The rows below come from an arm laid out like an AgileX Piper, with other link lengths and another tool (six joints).
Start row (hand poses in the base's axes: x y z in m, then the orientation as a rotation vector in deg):
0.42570 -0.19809 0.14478 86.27 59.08 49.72
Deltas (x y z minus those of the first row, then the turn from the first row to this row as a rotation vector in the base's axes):
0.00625 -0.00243 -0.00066 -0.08 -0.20 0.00
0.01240 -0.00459 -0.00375 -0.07 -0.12 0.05
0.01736 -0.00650 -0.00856 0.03 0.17 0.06
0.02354 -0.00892 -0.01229 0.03 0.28 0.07
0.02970 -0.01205 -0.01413 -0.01 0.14 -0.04
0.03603 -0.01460 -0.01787 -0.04 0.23 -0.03
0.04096 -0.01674 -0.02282 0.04 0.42 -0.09
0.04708 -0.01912 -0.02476 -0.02 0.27 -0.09
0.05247 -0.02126 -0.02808 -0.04 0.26 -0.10
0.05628 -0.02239 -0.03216 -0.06 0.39 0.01
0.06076 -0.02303 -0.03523 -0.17 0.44 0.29
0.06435 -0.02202 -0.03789 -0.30 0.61 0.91
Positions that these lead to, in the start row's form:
0.43195 -0.20052 0.14412 86.09 58.96 49.80
0.43810 -0.20268 0.14103 86.12 59.05 49.79
0.44306 -0.20459 0.13622 86.37 59.25 49.67
0.44924 -0.20701 0.13249 86.43 59.33 49.60
0.45540 -0.21014 0.13065 86.36 59.15 49.59
0.46173 -0.21269 0.12691 86.38 59.23 49.52
0.46666 -0.21483 0.12196 86.58 59.30 49.40
0.47278 -0.21721 0.12002 86.44 59.21 49.46
0.47817 -0.21935 0.11670 86.43 59.20 49.45
0.48198 -0.22048 0.11262 86.44 59.39 49.43
0.48646 -0.22112 0.10955 86.26 59.69 49.52
0.49005 -0.22011 0.10689 86.00 60.37 49.76

